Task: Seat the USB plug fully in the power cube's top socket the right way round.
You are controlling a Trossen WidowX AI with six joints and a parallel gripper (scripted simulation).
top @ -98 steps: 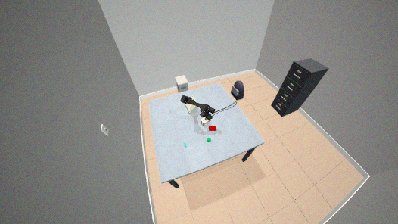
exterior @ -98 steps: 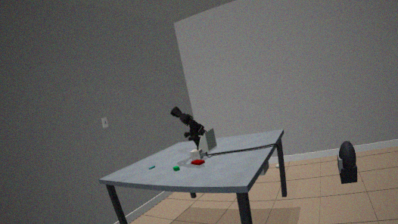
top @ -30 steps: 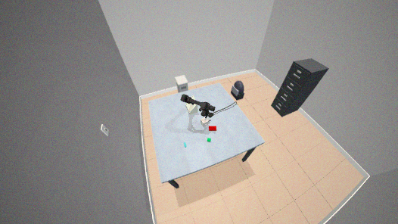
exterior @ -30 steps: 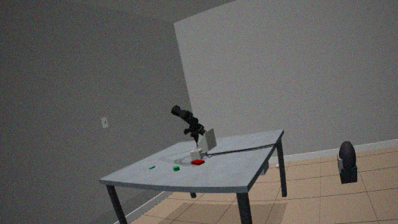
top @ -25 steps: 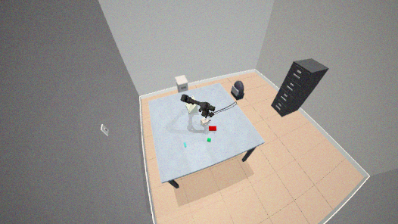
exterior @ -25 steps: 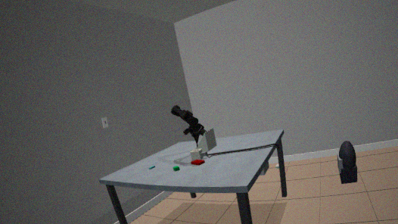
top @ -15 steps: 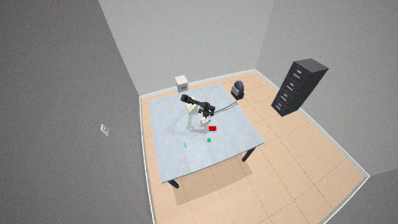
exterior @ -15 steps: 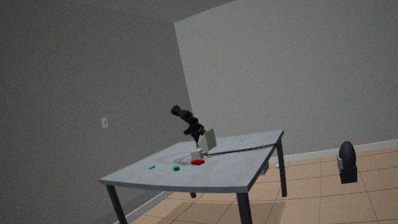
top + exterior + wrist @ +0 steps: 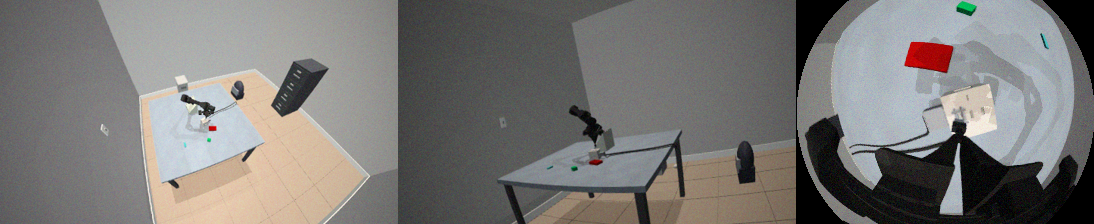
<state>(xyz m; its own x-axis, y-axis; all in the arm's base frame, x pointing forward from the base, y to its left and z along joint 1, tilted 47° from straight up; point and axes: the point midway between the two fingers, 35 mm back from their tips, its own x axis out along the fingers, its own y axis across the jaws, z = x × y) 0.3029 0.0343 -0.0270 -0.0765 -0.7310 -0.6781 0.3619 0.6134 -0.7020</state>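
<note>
The USB plug is 20 mm below my gripper tip. The rest, counted from my gripper tip: red block 130 mm ahead, 30 mm to the left, 130 mm below; green block 250 mm ahead, 90 mm to the right, 120 mm below.
</note>
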